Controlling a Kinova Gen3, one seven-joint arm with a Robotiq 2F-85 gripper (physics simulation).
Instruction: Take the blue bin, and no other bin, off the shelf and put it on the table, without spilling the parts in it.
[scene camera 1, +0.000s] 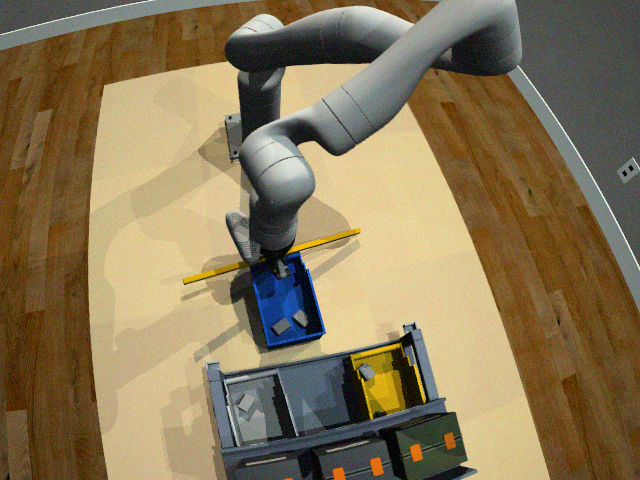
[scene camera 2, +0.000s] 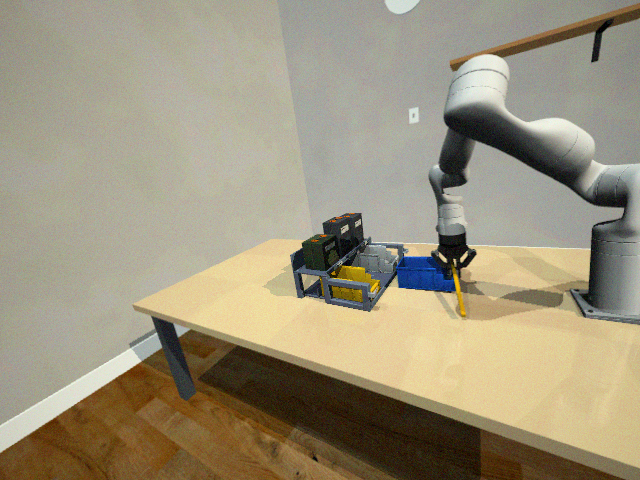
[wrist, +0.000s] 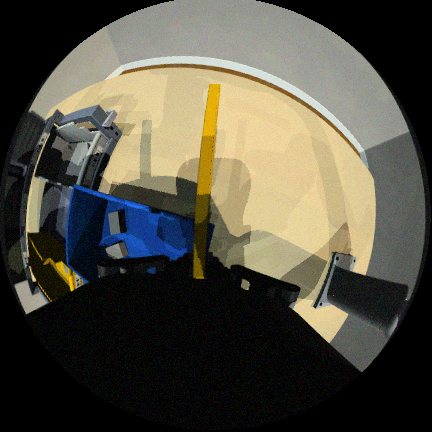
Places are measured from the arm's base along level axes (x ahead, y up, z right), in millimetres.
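Pixels of known places: gripper, between the fingertips: (scene camera 1: 271, 262) (wrist: 200, 258); arm's base, origin of its link: (scene camera 2: 615, 305) (wrist: 337, 286).
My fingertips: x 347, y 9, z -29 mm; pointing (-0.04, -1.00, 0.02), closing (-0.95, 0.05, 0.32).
For each thing: its top centre in the pictures, then the offset to it from my fingertips. Level surfaces: height alone.
- blue bin, centre of its top: (wrist: 108, 256) (scene camera 1: 285, 291) (scene camera 2: 426, 261) dx +79, dy +58, dz -23 mm
- table top, height of its surface: dy -23 mm
- yellow bin, centre of its top: (scene camera 1: 393, 390) (scene camera 2: 348, 272) dx +265, dy +58, dz -201 mm
- grey bin, centre of its top: (scene camera 1: 261, 420) (wrist: 51, 150) (scene camera 2: 373, 249) dx +304, dy +58, dz +23 mm
The blue bin (scene camera 1: 285, 305) (scene camera 2: 420, 278) (wrist: 153, 233) stands clear of the shelf (scene camera 1: 213, 376) (scene camera 2: 298, 281) (wrist: 95, 114), at or just above the table top (scene camera 1: 413, 238). It is level, with two grey parts (scene camera 1: 281, 326) (scene camera 1: 300, 317) (wrist: 116, 221) near its shelf-side end. My gripper (scene camera 1: 280, 269) (scene camera 2: 453, 267) (wrist: 200, 258) points down at the bin's end nearest the arm base and is shut on that end wall. A long thin yellow bar (scene camera 1: 328, 239) (scene camera 2: 460, 300) (wrist: 209, 132) runs crosswise at the fingers, along that wall.
On the shelf's lower level a yellow bin (scene camera 1: 390, 386) (scene camera 2: 351, 276) sits on the right and a grey bin (scene camera 1: 253, 414) (scene camera 2: 377, 259) on the left, with an empty slot between. Dark cases (scene camera 1: 428, 443) (scene camera 2: 320, 252) stand on its far side. The arm base (scene camera 1: 233, 135) is behind.
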